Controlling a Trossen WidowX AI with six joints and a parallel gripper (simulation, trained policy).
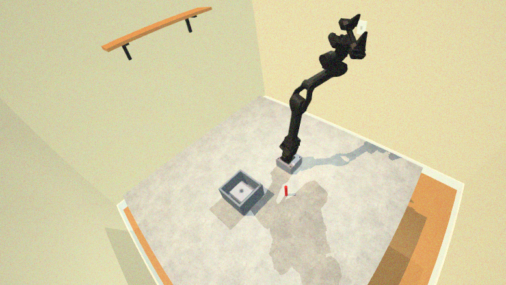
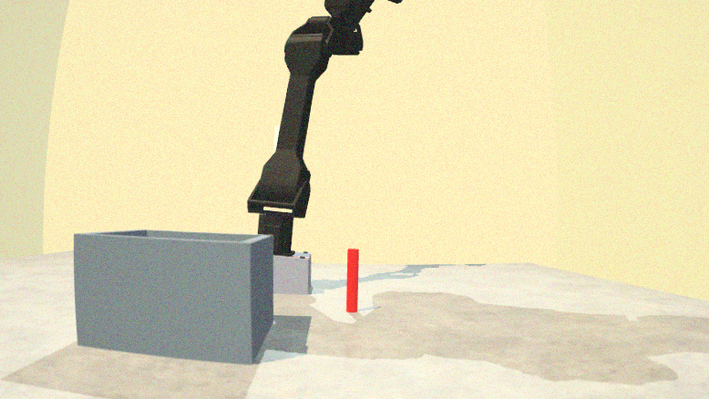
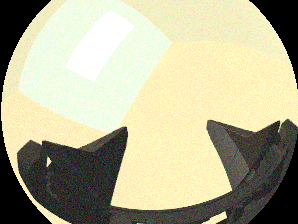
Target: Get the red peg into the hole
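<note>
The red peg lies 390 mm ahead of my gripper tip, 80 mm to the right of it and 700 mm below it. Round my gripper tip: grey box (540 mm ahead, 250 mm to the right, 720 mm below); then plate (540 mm ahead, 250 mm to the right, 700 mm below).
</note>
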